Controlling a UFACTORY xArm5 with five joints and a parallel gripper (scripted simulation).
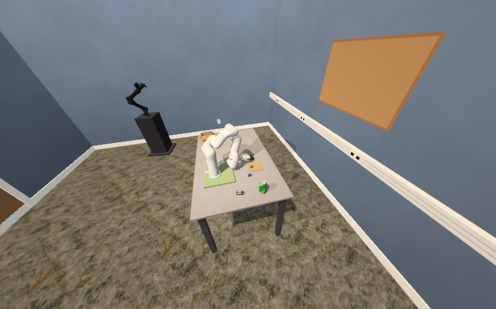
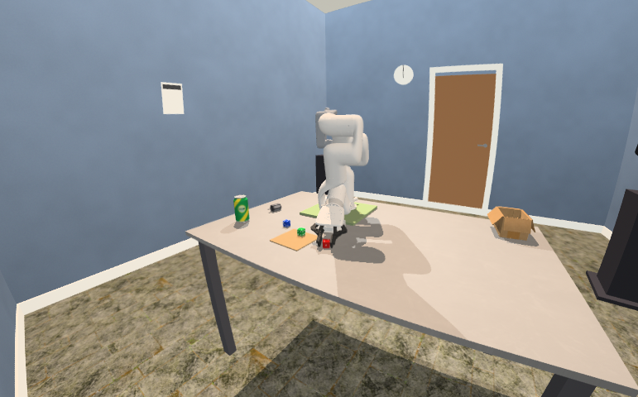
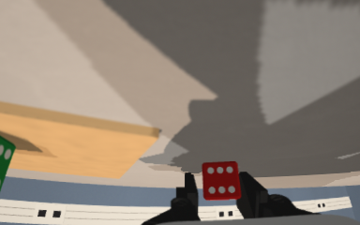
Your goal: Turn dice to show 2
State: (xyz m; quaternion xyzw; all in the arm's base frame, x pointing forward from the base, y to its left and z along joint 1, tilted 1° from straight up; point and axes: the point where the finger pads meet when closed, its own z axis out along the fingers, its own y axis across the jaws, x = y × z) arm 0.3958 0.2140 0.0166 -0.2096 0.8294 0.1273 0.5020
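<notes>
The red die lies 1 cm below my hand. Round my hand: blue die: 27 cm to the right, 4 cm behind, 1 cm below; then green die: 14 cm to the right, 1 cm below, 1 cm behind; then mat: 13 cm to the right, 3 cm ahead, 2 cm below.
</notes>
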